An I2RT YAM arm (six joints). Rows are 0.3 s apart.
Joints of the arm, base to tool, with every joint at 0 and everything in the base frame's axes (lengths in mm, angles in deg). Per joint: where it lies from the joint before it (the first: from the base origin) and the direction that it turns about. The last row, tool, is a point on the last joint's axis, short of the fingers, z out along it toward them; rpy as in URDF.
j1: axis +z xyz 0 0 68
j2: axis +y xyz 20 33.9 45.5
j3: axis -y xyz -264 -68.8 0
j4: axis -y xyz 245 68.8 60
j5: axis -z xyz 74 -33.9 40.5
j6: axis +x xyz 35.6 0 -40.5
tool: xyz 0 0 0 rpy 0 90 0
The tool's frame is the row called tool.
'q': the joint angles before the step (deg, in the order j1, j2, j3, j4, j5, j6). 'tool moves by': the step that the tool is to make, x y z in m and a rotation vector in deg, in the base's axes. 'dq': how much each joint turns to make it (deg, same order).
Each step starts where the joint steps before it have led.
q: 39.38, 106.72, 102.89, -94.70, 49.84, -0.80
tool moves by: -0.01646, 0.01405, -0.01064, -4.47, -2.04, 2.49
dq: 4.04, -0.02, -3.27, -1.25, 4.33, 3.90
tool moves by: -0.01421, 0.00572, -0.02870, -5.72, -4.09, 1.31
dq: 2.88, 0.02, -7.90, 1.39, 6.23, 6.39
